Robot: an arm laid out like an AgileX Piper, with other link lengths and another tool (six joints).
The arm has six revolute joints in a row. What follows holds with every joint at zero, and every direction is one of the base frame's.
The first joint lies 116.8 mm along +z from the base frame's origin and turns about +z.
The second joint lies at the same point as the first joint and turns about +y.
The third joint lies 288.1 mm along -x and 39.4 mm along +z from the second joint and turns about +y.
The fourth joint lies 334.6 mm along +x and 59 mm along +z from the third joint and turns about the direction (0.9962, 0, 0.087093).
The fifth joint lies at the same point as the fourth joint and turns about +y.
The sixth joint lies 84.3 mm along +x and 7.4 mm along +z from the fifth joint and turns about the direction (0.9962, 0, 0.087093).
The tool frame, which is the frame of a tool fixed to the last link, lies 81.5 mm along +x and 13 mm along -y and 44.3 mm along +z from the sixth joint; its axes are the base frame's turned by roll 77.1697, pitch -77.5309 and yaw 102.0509 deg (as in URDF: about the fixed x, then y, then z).
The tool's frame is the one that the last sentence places.
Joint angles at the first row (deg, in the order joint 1, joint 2, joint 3, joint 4, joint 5, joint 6):
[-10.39, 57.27, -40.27, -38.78, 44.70, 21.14]
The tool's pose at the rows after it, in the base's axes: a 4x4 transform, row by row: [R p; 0 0 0 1], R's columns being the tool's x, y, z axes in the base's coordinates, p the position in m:
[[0.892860, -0.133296, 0.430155, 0.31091], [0.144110, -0.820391, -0.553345, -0.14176], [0.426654, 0.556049, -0.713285, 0.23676], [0, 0, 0, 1]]
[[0.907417, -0.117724, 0.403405, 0.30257], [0.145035, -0.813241, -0.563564, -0.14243], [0.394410, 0.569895, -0.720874, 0.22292], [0, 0, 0, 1]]
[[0.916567, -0.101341, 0.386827, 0.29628], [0.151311, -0.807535, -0.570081, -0.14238], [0.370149, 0.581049, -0.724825, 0.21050], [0, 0, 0, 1]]
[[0.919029, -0.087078, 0.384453, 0.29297], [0.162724, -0.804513, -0.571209, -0.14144], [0.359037, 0.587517, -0.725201, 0.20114], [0, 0, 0, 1]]
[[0.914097, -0.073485, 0.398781, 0.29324], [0.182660, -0.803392, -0.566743, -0.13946], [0.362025, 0.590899, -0.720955, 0.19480], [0, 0, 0, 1]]
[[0.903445, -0.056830, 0.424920, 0.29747], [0.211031, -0.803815, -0.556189, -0.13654], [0.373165, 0.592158, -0.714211, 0.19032], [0, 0, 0, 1]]
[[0.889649, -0.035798, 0.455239, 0.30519], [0.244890, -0.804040, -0.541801, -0.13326], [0.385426, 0.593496, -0.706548, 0.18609], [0, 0, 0, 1]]
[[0.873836, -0.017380, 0.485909, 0.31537], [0.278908, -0.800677, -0.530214, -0.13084], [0.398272, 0.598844, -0.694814, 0.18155], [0, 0, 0, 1]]
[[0.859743, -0.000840, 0.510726, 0.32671], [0.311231, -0.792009, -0.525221, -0.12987], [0.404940, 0.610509, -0.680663, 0.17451], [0, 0, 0, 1]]
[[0.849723, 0.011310, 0.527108, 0.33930], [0.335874, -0.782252, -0.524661, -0.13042], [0.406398, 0.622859, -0.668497, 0.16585], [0, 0, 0, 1]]
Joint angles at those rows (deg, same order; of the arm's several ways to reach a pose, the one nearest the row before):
[-10.39, 56.26, -37.77, -39.72, 45.29, 21.37]
[-10.39, 55.56, -35.37, -40.95, 45.67, 21.82]
[-10.39, 55.03, -33.16, -42.13, 45.44, 22.28]
[-10.39, 54.69, -31.41, -43.07, 44.55, 22.71]
[-10.39, 54.57, -30.08, -43.95, 42.77, 23.13]
[-10.39, 54.98, -29.25, -44.82, 40.22, 23.48]
[-10.39, 56.16, -28.90, -45.97, 37.16, 23.97]
[-10.39, 58.15, -28.86, -48.43, 33.80, 25.75]
[-10.39, 61.01, -28.92, -53.06, 30.50, 29.58]
[-10.39, 64.71, -29.45, -59.28, 27.82, 35.20]

